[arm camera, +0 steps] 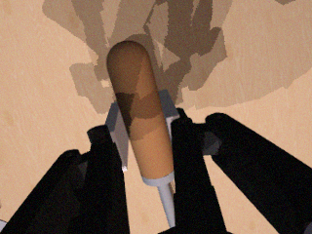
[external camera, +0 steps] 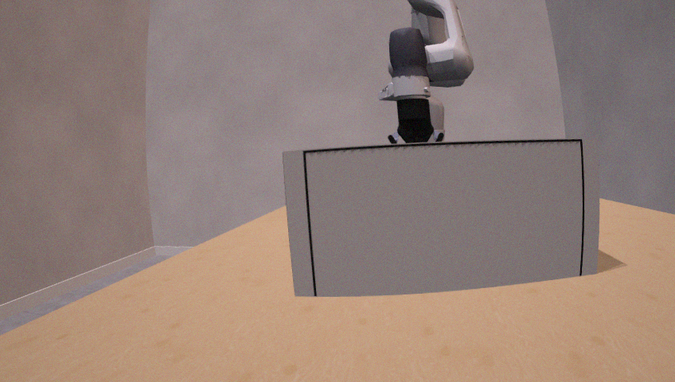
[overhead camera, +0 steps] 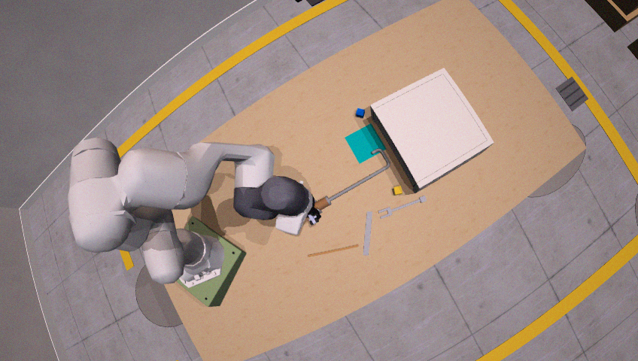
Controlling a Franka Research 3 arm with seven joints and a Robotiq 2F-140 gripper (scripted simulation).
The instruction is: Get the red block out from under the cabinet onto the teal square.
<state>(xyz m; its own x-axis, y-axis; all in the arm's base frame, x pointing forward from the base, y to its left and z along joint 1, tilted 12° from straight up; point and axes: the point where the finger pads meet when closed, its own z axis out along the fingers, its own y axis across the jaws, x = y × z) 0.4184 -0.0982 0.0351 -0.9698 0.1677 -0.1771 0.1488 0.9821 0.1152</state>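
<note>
Now: hand 260 mm short of the yellow block, 130 mm to the left of it and 20 mm above it. Round my hand: grey bar 180 mm to the right, 90 mm ahead, 40 mm below; then thin wooden stick 150 mm to the right, 40 mm behind, 30 mm below; then hook tool 130 mm ahead, 20 mm to the left, 20 mm below.
</note>
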